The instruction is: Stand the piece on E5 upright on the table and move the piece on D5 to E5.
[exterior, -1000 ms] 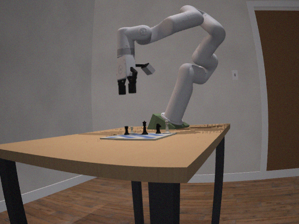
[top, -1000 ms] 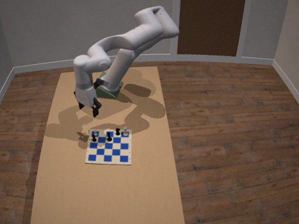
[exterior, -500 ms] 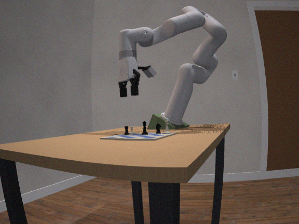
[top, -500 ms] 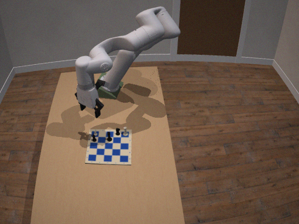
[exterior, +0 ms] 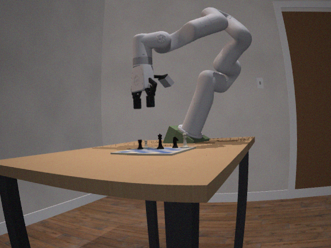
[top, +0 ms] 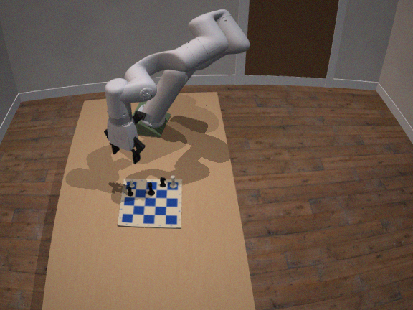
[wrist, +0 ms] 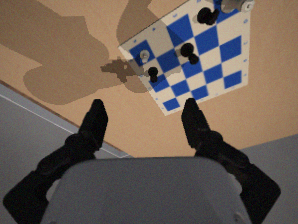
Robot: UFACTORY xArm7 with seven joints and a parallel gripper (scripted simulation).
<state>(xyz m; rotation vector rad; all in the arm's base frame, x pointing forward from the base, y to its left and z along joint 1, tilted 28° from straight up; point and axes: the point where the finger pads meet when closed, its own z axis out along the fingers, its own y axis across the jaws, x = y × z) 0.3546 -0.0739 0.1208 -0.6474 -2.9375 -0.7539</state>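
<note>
Now: the white pawn 14 cm below my hand. From my hand the other things lie so: chessboard: 6 cm ahead, 8 cm to the left, 16 cm below; then black knight: 2 cm behind, 12 cm to the left, 14 cm below; then black pawn: 4 cm ahead, 14 cm below.
</note>
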